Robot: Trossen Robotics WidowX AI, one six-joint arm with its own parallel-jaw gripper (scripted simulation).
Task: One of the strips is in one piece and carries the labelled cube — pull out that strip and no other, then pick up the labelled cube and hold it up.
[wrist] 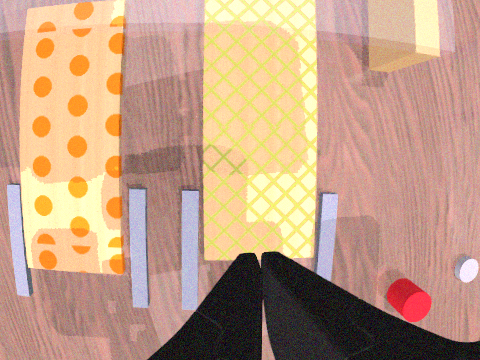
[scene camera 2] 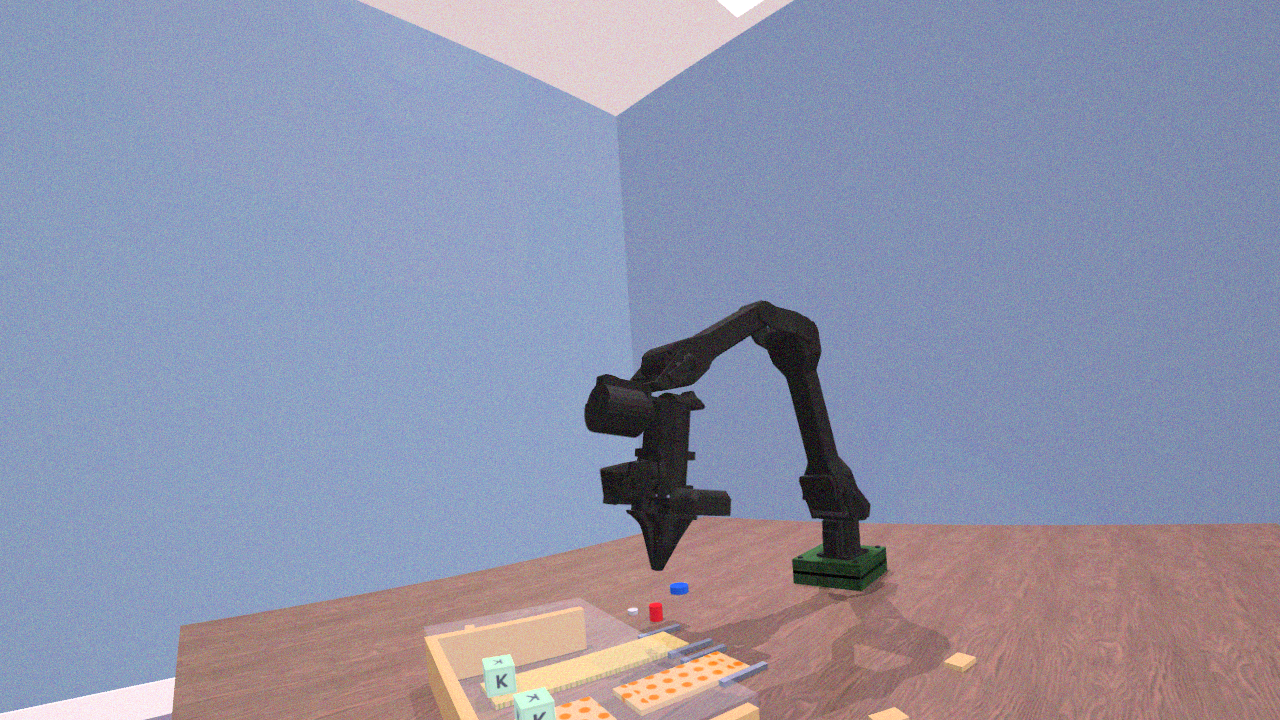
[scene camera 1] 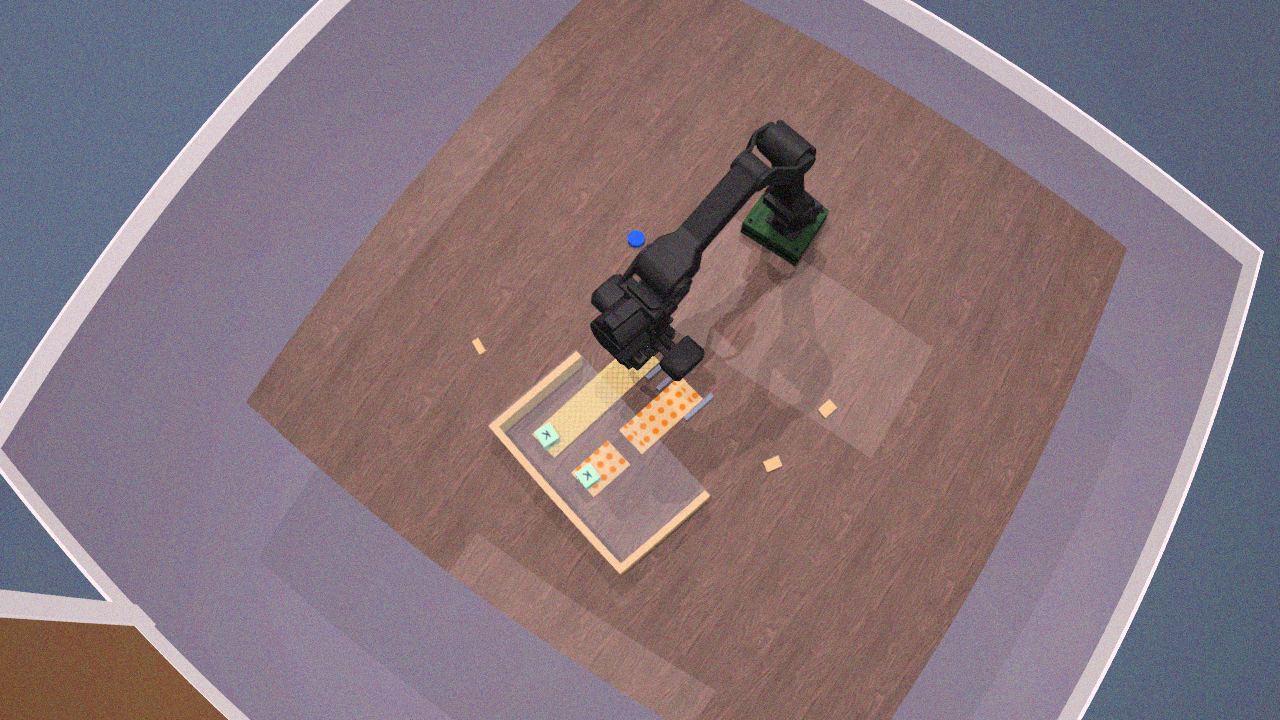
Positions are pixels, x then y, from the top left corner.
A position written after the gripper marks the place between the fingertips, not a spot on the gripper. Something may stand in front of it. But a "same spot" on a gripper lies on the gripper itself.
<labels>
The gripper shows in the wrist view point(257, 269), in scene camera 2 and in scene camera 1. The same spot on the gripper: point(scene camera 1: 658, 347) is point(scene camera 2: 668, 499).
</labels>
